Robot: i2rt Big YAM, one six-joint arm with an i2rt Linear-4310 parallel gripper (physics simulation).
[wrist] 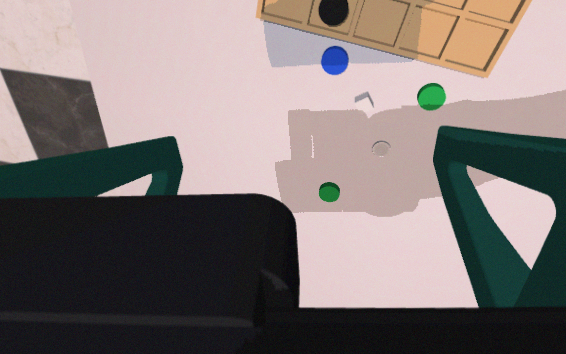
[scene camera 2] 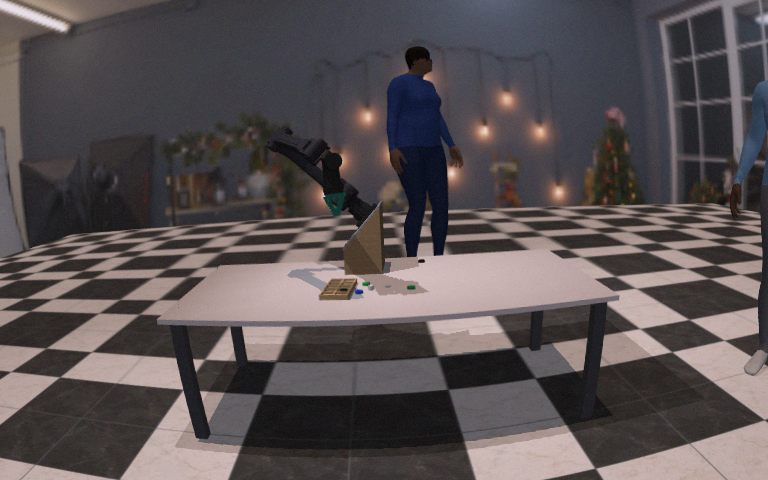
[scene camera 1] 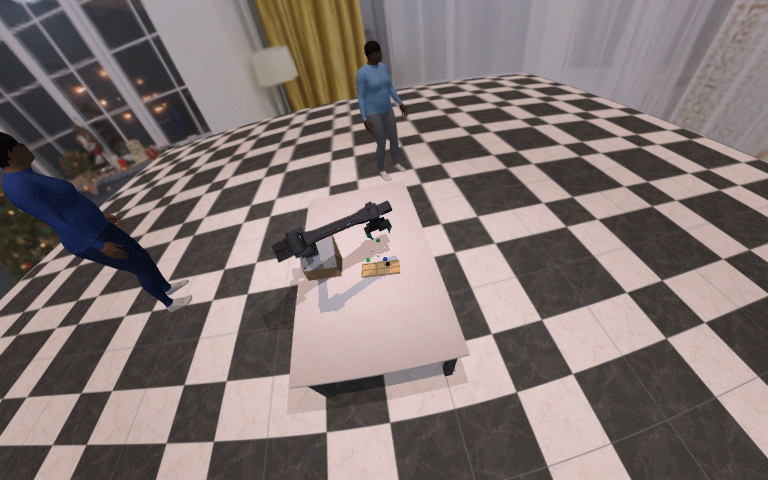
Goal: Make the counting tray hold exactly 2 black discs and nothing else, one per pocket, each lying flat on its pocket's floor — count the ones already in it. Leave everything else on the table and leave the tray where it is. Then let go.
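Observation:
The wooden counting tray point(scene camera 1: 370, 271) point(scene camera 2: 333, 297) point(wrist: 475, 47) lies on the table. A black disc point(scene camera 1: 387, 264) point(scene camera 2: 343, 289) point(wrist: 333, 10) sits in one of its edge pockets and looks flat. Another black disc point(scene camera 2: 420, 260) lies on the table near the far edge in scene camera 2, to the right of the arm's base; it does not show in the wrist view. My gripper point(scene camera 1: 380, 232) point(scene camera 2: 335, 211) point(wrist: 303, 147) is open and empty, high above the table, off the tray's disc side. The wrist view cuts off part of the tray.
A blue disc point(scene camera 1: 385, 259) point(scene camera 2: 359, 292) point(wrist: 335, 60) and a green disc point(scene camera 1: 368, 259) point(scene camera 2: 365, 283) point(wrist: 431, 96) lie close beside the tray. Another green disc point(scene camera 2: 411, 287) point(wrist: 329, 192), a small white angular piece point(wrist: 366, 101) and a pale round piece point(wrist: 381, 148) lie farther out. The arm's base block point(scene camera 2: 365, 249) stands behind.

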